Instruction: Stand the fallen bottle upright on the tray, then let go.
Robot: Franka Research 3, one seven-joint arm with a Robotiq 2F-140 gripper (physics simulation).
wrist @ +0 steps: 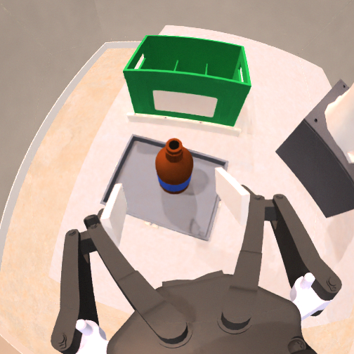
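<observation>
A brown bottle with a blue band stands upright on the grey tray, its open neck facing up toward the camera. It is near the tray's middle, toward the far side. My gripper is open, its two white pads wide apart and nothing between them. It hangs above the near part of the tray, back from the bottle and apart from it. The bottle's underside is hidden.
A green crate with a pale label stands behind the tray, with a thin pale strip along its front. A dark grey block with a white part on it is at the right. The table's edge curves round at the left.
</observation>
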